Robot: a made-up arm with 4 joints. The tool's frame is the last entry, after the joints.
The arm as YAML. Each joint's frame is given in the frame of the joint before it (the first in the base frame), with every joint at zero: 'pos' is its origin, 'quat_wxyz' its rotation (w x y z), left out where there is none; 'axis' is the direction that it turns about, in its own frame. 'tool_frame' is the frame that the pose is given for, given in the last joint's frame.
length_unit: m
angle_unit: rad
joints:
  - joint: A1
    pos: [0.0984, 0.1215, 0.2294]
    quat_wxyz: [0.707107, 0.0, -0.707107, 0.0]
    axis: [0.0, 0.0, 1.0]
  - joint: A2
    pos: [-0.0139, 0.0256, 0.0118]
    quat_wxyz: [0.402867, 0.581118, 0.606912, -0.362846]
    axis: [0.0, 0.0, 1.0]
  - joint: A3
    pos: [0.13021, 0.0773, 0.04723]
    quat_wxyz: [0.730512, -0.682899, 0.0, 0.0]
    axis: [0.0, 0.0, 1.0]
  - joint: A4
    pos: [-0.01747, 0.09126, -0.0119]
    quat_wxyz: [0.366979, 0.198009, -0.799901, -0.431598]
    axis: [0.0, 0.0, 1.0]
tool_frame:
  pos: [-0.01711, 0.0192, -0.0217]
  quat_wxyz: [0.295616, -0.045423, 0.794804, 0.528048]
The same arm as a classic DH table. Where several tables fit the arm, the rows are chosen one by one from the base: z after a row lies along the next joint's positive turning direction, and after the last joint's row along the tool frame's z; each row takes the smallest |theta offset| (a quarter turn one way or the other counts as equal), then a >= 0, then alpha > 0; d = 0 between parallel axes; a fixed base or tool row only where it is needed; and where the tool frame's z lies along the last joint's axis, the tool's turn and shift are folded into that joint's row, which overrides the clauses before.
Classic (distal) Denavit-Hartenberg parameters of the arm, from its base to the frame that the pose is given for. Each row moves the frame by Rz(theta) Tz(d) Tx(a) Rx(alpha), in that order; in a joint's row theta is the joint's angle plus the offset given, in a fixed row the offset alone. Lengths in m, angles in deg.
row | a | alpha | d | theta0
base (fixed) | 0.1215 | -90.00 | 0.2294 | 90.00
A1 | -0.0120 | 114.34 | -0.0986 | -85.76
A2 | 0.1302 | -86.14 | 0.0129 | -88.25
A3 | 0.0639 | -110.98 | 0.0915 | 54.28
A4 | 0.0238 | 105.52 | 0.0533 | 0.50
tool (fixed) | 0.0000 | 0.00 | 0.0101 | -32.51

